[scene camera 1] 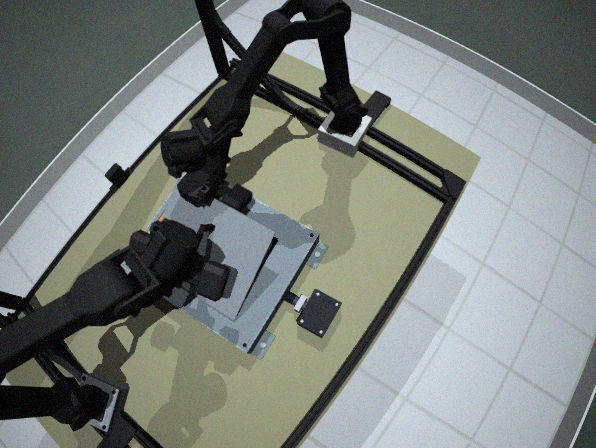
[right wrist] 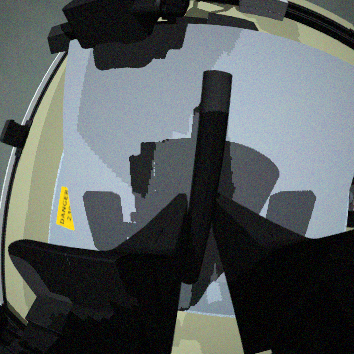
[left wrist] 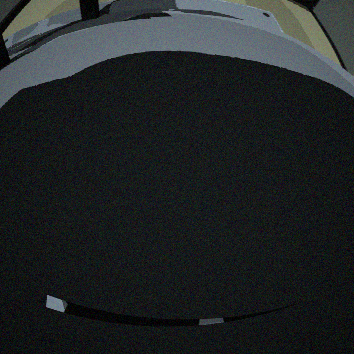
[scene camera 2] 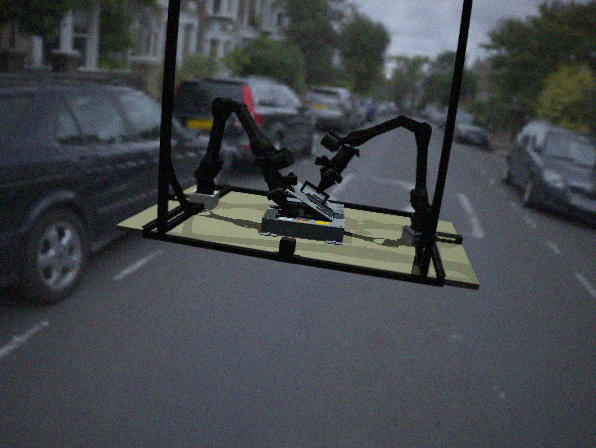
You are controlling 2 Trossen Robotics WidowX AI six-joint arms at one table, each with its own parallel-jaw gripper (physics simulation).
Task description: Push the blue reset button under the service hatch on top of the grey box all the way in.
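The hatch [scene camera 1: 250, 234] [scene camera 2: 311, 201] [right wrist: 290, 95] is tilted open on the grey box [scene camera 1: 295, 252] [scene camera 2: 300, 231]. My right gripper [scene camera 2: 321, 189] [right wrist: 197, 200] is shut on the black hatch handle [scene camera 2: 310, 185] [right wrist: 216, 125], above the lid. My left gripper [scene camera 1: 202, 190] [scene camera 2: 286, 206] is shut and empty, at the opening under the raised side of the hatch; its fingertips are hidden in scene camera 1. In the left wrist view a dark area covers most of the picture and the fingers cannot be made out. The blue reset button does not show in any view.
A small black box [scene camera 1: 320, 312] is joined to the grey box by a short connector. A yellow danger label [right wrist: 65, 209] is near the box's edge. The black frame rail [scene camera 1: 400, 280] borders the table. A small black block [scene camera 1: 117, 174] [scene camera 2: 287, 247] sits on the rail.
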